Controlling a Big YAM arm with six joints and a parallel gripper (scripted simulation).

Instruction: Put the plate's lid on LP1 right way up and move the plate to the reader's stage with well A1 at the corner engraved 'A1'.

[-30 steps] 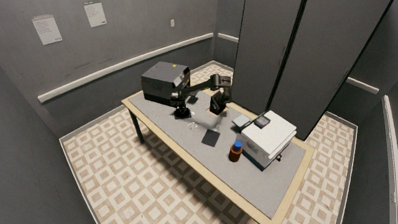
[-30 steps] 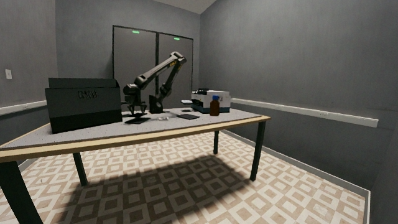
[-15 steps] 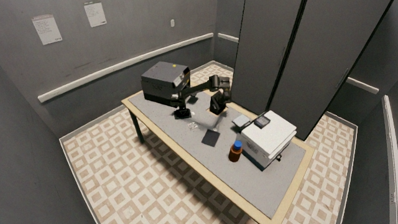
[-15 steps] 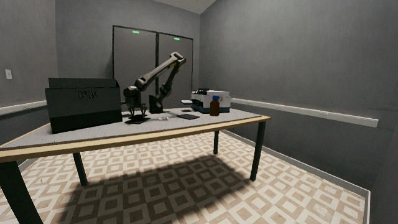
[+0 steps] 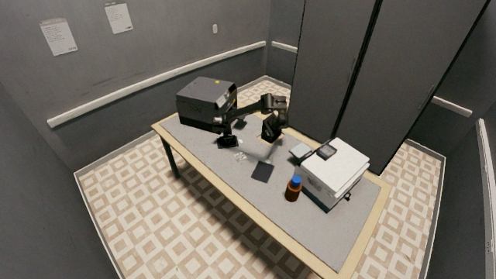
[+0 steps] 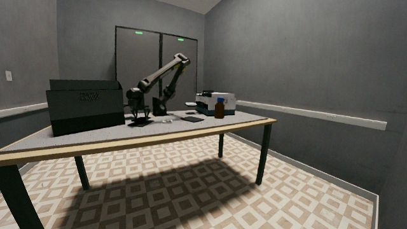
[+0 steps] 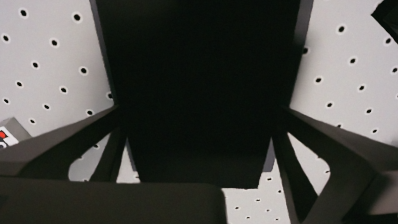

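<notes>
The dark lid is right at my hand. Also, from my hand: LP1 label (80 mm behind, 70 mm to the left, 40 mm below); dark flat pad (60 mm ahead, 390 mm to the left, 30 mm below); white multi-well plate (200 mm behind, 520 mm to the left, 60 mm above).
</notes>
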